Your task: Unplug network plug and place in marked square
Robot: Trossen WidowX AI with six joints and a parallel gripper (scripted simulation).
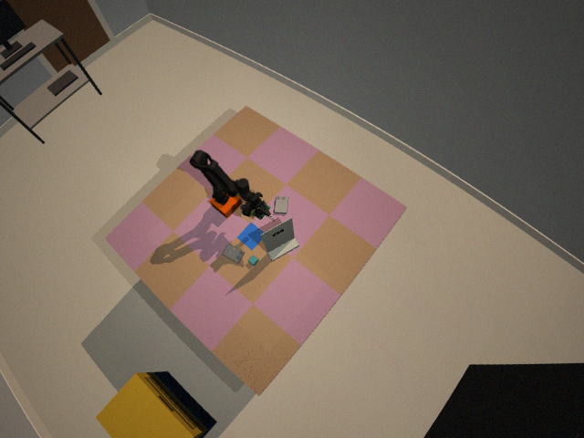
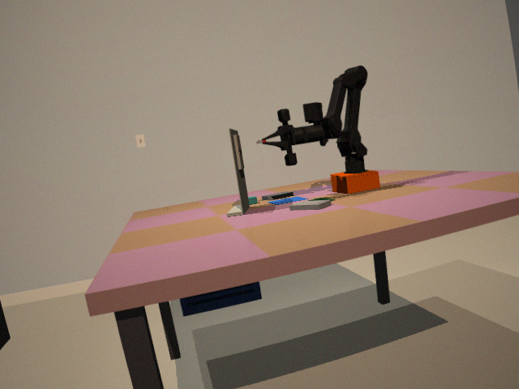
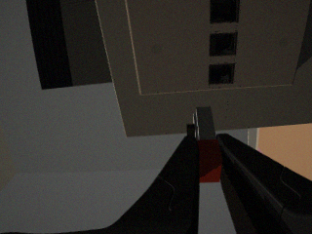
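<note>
My gripper tip is now 100 mm past the blue marked square, 80 mm to the left of it and 220 mm above it. Round my gripper tip: red plug: right at my gripper tip; teal block: 20 mm behind, 200 mm to the right, 210 mm below; grey panel: 80 mm ahead, 60 mm to the right, 100 mm below.
</note>
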